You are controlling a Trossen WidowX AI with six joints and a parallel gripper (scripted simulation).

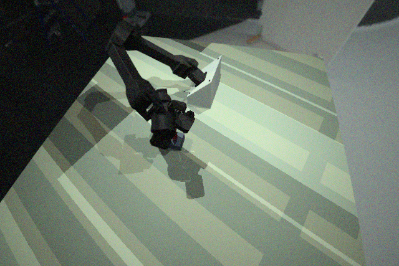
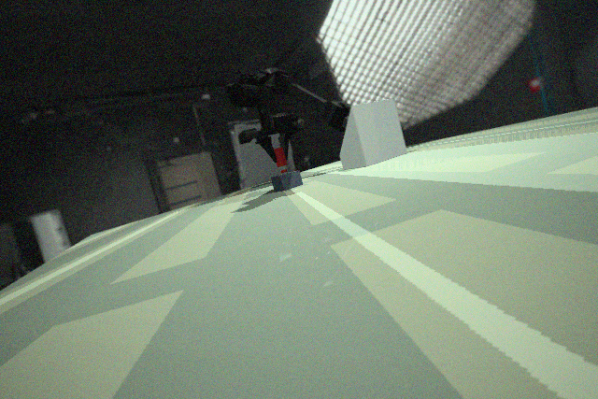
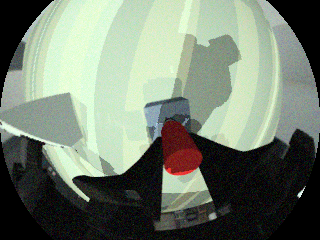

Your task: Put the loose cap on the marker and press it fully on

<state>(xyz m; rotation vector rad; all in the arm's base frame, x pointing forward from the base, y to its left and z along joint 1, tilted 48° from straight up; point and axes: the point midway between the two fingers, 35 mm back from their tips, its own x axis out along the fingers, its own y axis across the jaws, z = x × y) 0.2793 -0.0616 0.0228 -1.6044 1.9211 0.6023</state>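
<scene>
Now: gripper tip 1 cm below the red cap. Round my gripper tip: block: 6 cm below.
</scene>
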